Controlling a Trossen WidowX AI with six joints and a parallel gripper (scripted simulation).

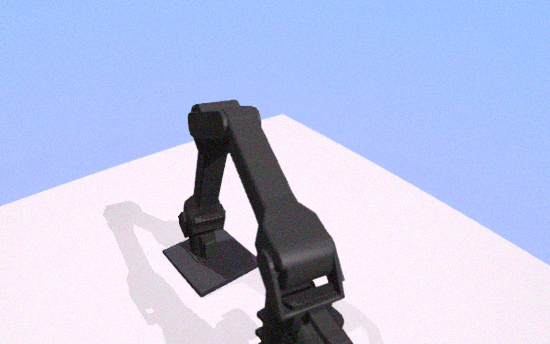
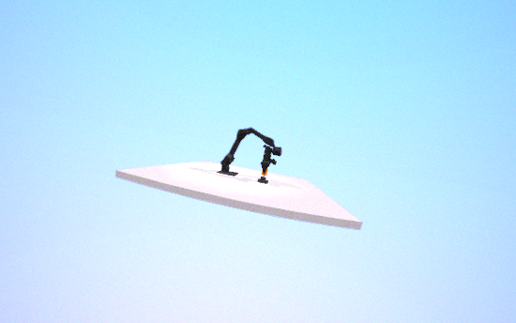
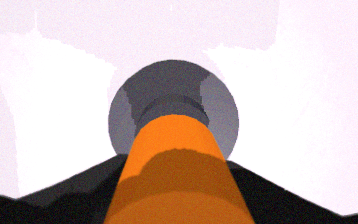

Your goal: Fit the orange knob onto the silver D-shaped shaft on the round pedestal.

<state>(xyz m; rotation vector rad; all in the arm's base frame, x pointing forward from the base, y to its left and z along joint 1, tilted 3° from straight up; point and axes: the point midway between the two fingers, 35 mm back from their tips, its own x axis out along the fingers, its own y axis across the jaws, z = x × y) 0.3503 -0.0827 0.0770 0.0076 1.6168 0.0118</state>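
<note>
My gripper tip is 40 mm above the dark pedestal. Round my gripper tip: orange knob (30 mm above).
</note>
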